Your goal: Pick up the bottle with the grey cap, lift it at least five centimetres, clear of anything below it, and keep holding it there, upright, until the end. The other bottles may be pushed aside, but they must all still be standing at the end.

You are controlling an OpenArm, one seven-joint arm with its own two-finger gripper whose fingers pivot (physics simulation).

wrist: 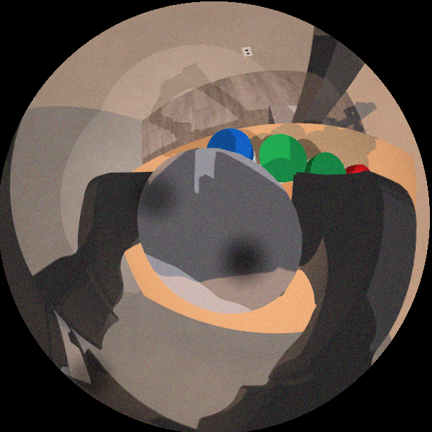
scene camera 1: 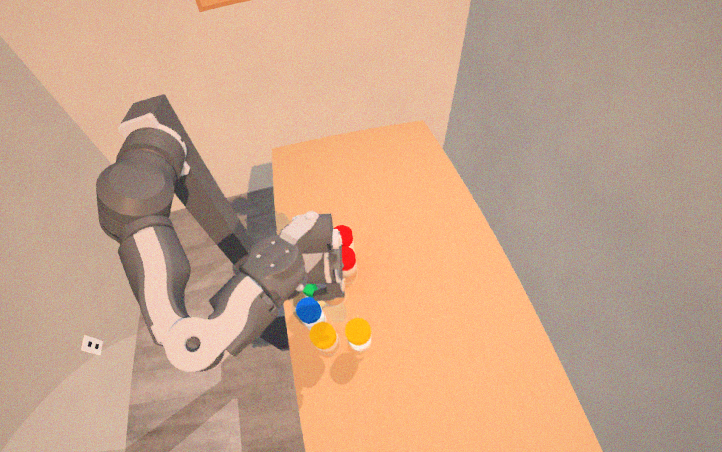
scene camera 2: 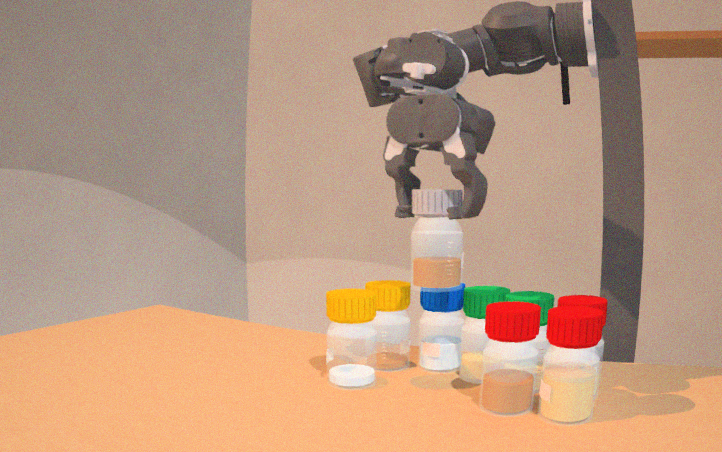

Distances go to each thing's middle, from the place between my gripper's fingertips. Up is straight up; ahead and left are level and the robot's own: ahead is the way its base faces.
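I find my gripper 2 cm above the grey-capped bottle (scene camera 2: 436, 242). Counting from my hand, the red-capped bottle (scene camera 2: 509, 366) is 13 cm below, 3 cm ahead and 10 cm to the left. The blue-capped bottle (scene camera 2: 440, 325), also counted from my hand, is 13 cm below it, 2 cm to the right and 7 cm behind.
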